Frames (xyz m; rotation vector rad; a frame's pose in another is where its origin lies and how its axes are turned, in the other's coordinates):
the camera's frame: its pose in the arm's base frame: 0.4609 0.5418 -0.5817 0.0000 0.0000 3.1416
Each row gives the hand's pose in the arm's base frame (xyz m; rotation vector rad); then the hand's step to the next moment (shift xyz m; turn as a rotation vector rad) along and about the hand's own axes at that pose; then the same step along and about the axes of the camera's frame.
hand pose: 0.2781 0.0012 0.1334 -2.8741 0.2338 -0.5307
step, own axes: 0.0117 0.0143 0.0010 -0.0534 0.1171 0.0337
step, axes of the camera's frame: -0.0095 0.0159 -0.0003 0.0506 0.0969 -0.0759
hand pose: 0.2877 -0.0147 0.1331 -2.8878 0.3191 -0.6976
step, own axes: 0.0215 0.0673 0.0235 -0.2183 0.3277 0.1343
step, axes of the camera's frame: -0.0182 0.0679 -0.0247 0.1828 0.2506 -0.2772
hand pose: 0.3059 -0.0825 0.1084 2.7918 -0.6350 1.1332
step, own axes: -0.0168 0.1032 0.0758 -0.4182 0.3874 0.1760
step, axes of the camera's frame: 0.0022 0.1041 -0.0764 0.3080 0.2437 -0.4491
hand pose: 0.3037 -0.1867 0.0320 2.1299 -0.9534 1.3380
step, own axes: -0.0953 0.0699 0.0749 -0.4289 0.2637 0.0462
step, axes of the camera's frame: 0.0358 0.0671 -0.1175 0.2954 0.0702 -0.4043
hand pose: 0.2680 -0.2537 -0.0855 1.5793 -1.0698 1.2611
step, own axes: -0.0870 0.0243 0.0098 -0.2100 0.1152 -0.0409
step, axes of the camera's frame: 0.0320 0.0061 -0.0848 0.1490 -0.0300 -0.1896
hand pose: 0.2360 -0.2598 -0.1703 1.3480 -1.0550 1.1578
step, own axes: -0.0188 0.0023 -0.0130 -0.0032 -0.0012 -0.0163
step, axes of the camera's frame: 0.0063 -0.0127 -0.0181 0.0008 -0.0163 -0.0031
